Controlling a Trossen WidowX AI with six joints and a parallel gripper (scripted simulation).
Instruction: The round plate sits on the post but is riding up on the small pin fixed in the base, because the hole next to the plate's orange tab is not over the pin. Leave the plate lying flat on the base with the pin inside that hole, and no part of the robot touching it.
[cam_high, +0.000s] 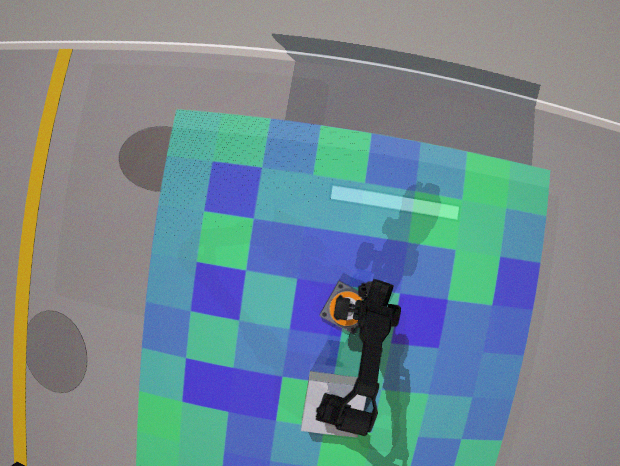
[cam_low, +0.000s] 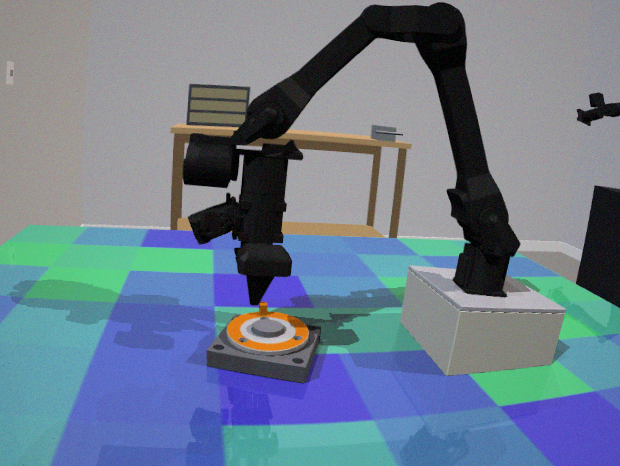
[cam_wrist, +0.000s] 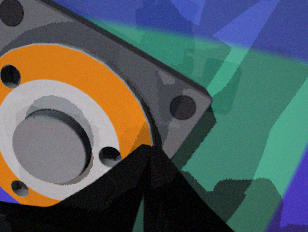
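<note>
My gripper tip is now 20 mm past the base, 50 mm to the right of it and 30 mm above it.
</note>
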